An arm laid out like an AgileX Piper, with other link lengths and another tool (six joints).
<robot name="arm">
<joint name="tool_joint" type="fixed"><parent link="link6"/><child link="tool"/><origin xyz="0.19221 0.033 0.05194" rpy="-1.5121 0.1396 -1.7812"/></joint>
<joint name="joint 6" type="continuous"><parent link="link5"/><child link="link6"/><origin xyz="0.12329 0 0.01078"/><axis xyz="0.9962 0 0.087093"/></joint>
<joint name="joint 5" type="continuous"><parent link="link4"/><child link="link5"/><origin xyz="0 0 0"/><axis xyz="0 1 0"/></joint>
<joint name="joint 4" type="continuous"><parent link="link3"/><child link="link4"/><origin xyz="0.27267 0 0.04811"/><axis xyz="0.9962 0 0.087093"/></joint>
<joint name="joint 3" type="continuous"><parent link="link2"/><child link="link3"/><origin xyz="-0.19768 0 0.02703"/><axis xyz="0 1 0"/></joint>
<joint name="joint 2" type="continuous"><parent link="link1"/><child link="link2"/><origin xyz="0 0 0"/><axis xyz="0 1 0"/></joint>
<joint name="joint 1" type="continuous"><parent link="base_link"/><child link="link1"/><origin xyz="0 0 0.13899"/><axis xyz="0 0 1"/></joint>
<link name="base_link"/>
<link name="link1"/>
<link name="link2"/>
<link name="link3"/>
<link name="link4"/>
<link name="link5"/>
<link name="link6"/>
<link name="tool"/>
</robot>
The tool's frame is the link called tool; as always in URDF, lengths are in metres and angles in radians. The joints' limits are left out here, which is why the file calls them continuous.
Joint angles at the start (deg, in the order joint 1, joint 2, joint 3, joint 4, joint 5, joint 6): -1.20 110.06 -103.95 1.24 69.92 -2.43
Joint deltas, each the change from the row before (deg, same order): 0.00 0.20 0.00 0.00 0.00 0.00; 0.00 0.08 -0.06 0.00 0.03 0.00; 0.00 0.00 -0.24 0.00 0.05 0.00; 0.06 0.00 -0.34 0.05 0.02 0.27; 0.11 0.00 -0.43 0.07 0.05 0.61; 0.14 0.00 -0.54 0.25 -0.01 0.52; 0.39 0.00 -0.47 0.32 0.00 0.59; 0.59 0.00 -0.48 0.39 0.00 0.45; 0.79 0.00 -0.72 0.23 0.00 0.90; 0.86 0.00 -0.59 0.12 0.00 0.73; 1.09 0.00 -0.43 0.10 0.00 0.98
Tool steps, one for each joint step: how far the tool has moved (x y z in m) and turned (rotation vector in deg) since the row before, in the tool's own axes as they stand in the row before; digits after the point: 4 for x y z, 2 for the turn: -0.0002 0.0009 0.0015 -0.20 0.02 -0.04; -0.0001 0.0001 0.0003 -0.05 0.00 -0.01; 0.0001 -0.0013 -0.0012 0.19 -0.02 0.04; -0.0004 -0.0023 -0.0020 0.26 -0.10 0.29; -0.0008 -0.0028 -0.0025 0.24 -0.14 0.59; -0.0019 -0.0037 -0.0035 0.40 -0.34 0.56; -0.0045 -0.0027 -0.0038 0.33 -0.49 0.40; -0.0067 -0.0022 -0.0043 0.37 -0.63 0.10; -0.0074 -0.0037 -0.0057 0.55 -0.60 0.34; -0.0077 -0.0024 -0.0050 0.48 -0.52 0.06; -0.0095 -0.0009 -0.0045 0.28 -0.57 0.05
